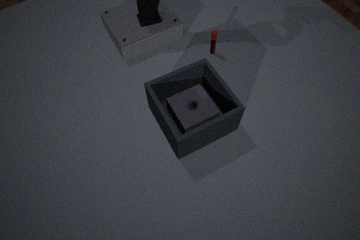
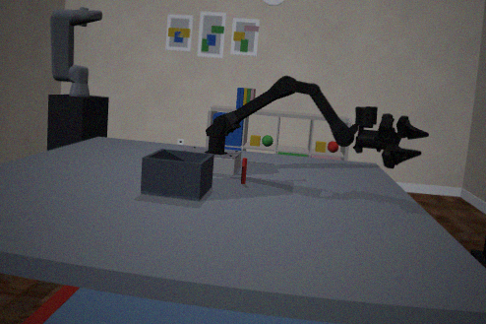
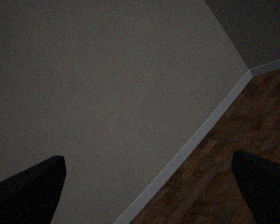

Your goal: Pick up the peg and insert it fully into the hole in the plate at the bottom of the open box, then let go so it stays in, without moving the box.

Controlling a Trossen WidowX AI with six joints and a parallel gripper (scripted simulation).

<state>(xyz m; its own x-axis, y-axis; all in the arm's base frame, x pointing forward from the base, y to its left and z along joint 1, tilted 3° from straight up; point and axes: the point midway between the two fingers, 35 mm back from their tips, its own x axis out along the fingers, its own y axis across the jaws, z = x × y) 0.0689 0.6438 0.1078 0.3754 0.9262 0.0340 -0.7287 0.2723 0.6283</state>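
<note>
My hand is 80 mm short of the peg, 490 mm to the left of it and 140 mm above it. The rest, counted from my hand: box (270 mm ahead, 630 mm to the right, 150 mm below); then grey plate (270 mm ahead, 630 mm to the right, 130 mm below).
</note>
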